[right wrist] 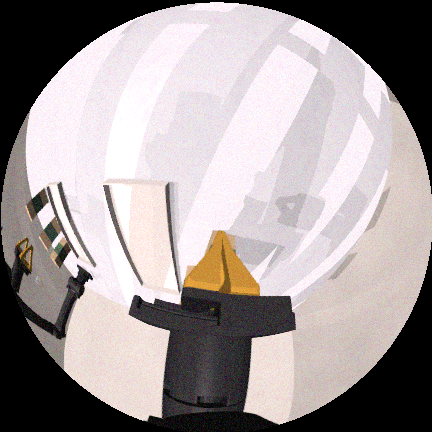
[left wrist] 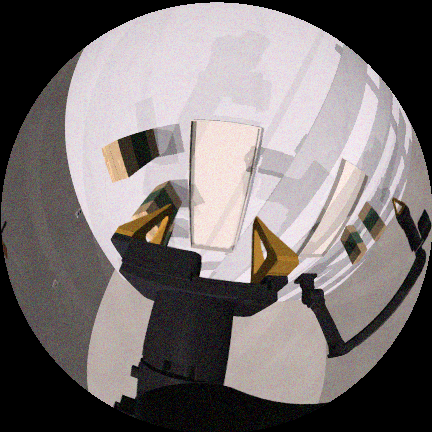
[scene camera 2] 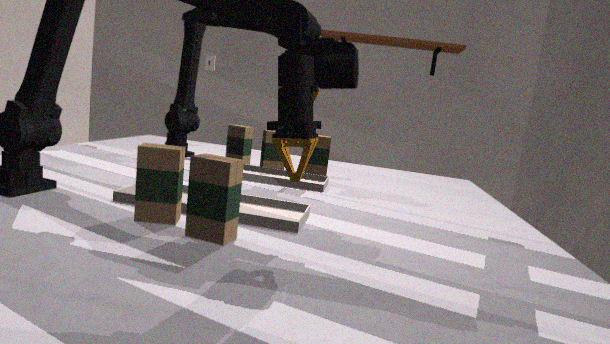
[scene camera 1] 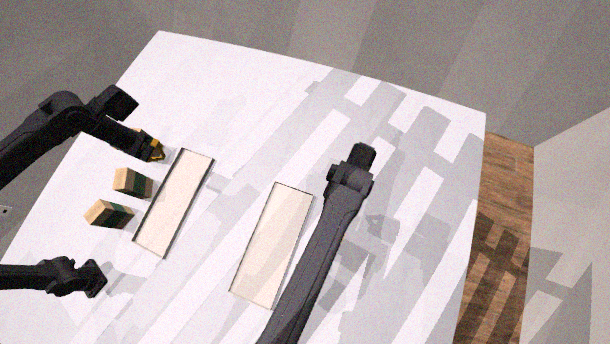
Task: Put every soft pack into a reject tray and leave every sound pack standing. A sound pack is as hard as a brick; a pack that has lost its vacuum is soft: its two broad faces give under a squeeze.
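Frame: origin at the left arm's base, x right, y ahead, z up, level; metres.
Where they show: left gripper, fingertip midpoint: [right wrist: 29, 241] [left wrist: 212, 213] [scene camera 1: 152, 153]; right gripper, fingertip midpoint: [right wrist: 219, 234] [left wrist: 392, 198] [scene camera 2: 295, 181]; left arm's base at its link origin: [right wrist: 84, 271] [scene camera 1: 92, 278]; right arm's base at its link origin: [left wrist: 305, 277] [scene camera 2: 21, 188].
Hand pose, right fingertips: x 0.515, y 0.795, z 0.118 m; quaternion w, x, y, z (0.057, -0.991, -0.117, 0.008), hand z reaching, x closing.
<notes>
Each offset is from my right fingertips to the centre of the thing. Level surfaces: height alone.
Three green-banded packs stand by the left tray @(dx -0.481, dy -0.377, dz -0.107 m) [scene camera 1: 174, 202] [scene camera 2: 319, 184] [left wrist: 217, 185]: one pack [scene camera 1: 109, 214] [left wrist: 131, 154], a middle pack @(dx -0.607, dy -0.428, dz -0.048 m) [scene camera 1: 132, 182] [left wrist: 160, 197], and a third mostly hidden behind my left gripper [scene camera 1: 160, 156] [left wrist: 216, 210], which is open and empty. Two more packs stand near the right tray @(dx -0.093, dy -0.242, dz -0.107 m) [scene camera 1: 272, 245] [scene camera 2: 272, 220] [right wrist: 147, 230]: one pack @(dx +0.067, dy -0.246, dz -0.048 m) [scene camera 2: 159, 182] and a nearer pack @(dx +0.066, dy -0.121, dz -0.048 m) [scene camera 2: 214, 199]. My right gripper [scene camera 2: 296, 178] [right wrist: 219, 234] is shut on nothing, above the table; its fingers are hidden in scene camera 1. Both trays look empty.
The right forearm [scene camera 1: 320, 250] crosses scene camera 1 and hides the two packs near the right tray. A dark arm-like fixture [scene camera 1: 70, 277] stands at the lower left. A wooden shelf [scene camera 1: 507, 185] [scene camera 2: 400, 41] is beyond the table edge. Striped shadows cross the white table @(dz -0.118 m) [scene camera 1: 240, 125].
</notes>
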